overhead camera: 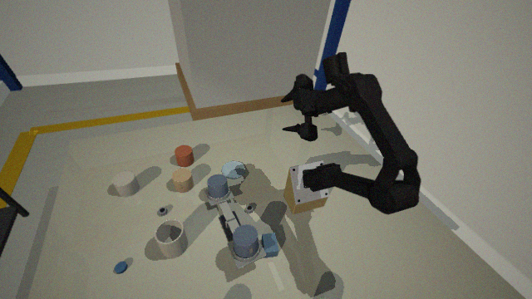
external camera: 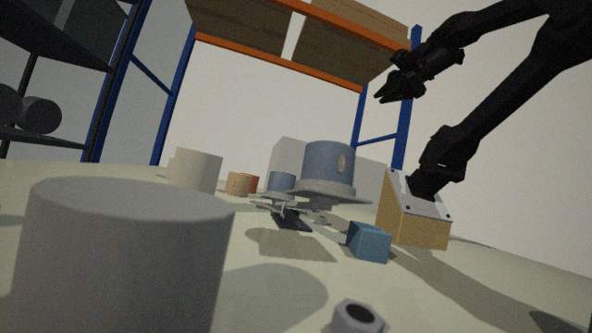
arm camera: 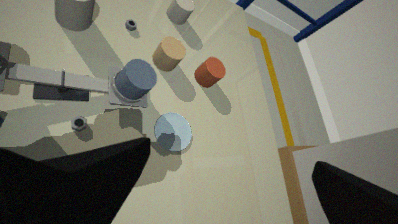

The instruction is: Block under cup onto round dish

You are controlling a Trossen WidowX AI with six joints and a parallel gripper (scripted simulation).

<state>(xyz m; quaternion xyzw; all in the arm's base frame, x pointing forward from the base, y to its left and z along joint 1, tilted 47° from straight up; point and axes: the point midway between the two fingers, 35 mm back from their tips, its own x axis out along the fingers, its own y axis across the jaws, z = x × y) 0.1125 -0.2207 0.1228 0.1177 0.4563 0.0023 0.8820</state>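
Right now my gripper tip is 320 mm above the grey block and 210 mm short of it. The rest, counted from my gripper tip: round pale-blue dish (360 mm below, 130 mm to the right, 130 mm ahead); then balance (320 mm below, 190 mm ahead, 130 mm to the left); then blue-grey cup (260 mm to the left, 250 mm below, 160 mm ahead).
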